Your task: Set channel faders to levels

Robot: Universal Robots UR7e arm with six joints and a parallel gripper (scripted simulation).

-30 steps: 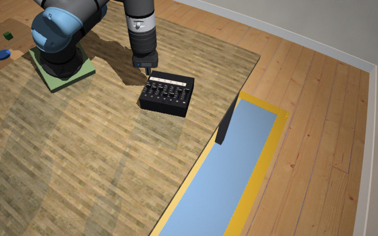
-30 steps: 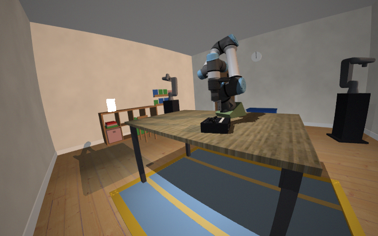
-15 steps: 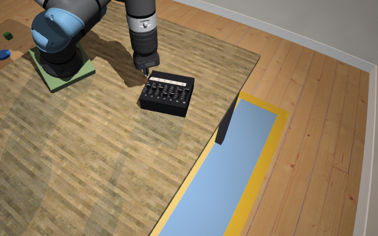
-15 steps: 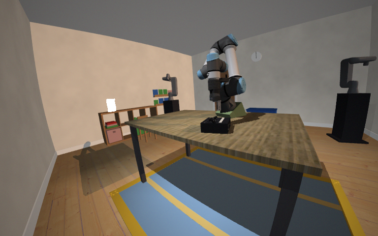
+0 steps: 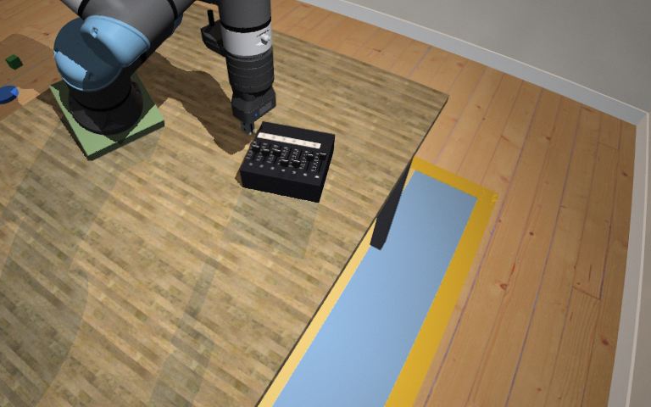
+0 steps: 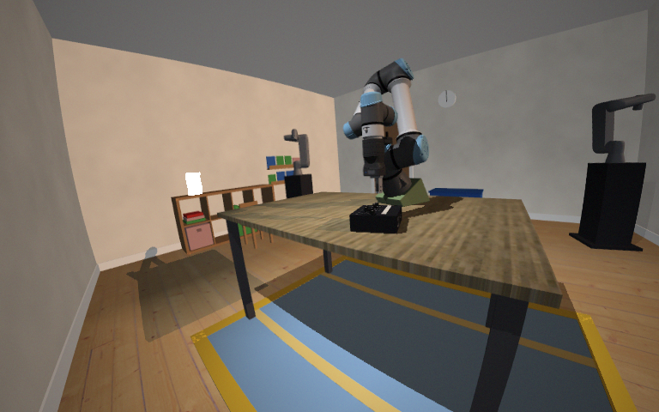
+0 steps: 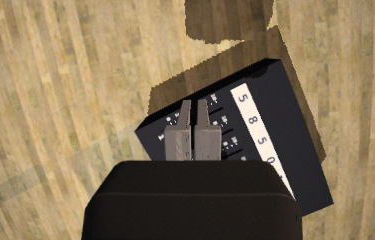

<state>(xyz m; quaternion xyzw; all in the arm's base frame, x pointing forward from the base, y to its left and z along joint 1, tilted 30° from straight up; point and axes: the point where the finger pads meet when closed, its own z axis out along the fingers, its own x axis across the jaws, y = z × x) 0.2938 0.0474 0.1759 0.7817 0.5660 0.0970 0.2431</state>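
Right now my hand is 10 cm short of the channel 5 fader cap, 5 cm above it and 2 cm to the left of it. The rest, counted from my hand: channel 6 fader cap: 12 cm ahead, 5 cm below, 1 cm to the left; then master fader cap: 15 cm ahead, 5 cm below, 2 cm to the left.
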